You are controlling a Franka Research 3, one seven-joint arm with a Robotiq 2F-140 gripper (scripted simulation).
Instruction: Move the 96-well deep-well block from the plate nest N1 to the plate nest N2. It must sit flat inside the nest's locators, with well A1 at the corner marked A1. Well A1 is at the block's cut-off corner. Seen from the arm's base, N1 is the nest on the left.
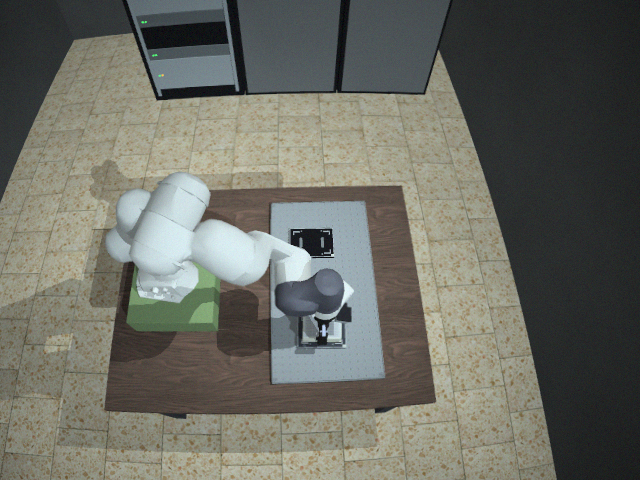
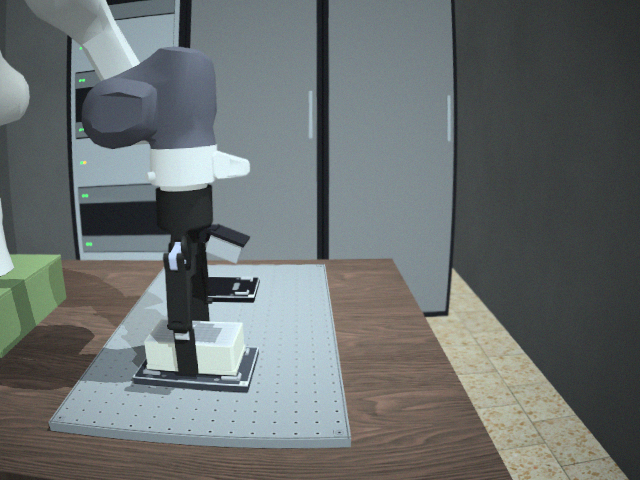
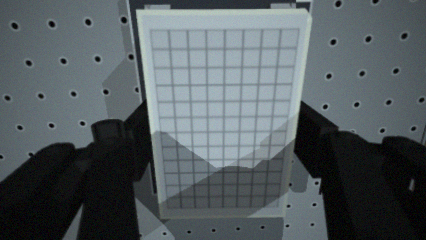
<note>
The pictures show: the gripper, a cream 96-well deep-well block, a plate nest N2 and a plate nest N1.
The gripper also shows in image 3.
</note>
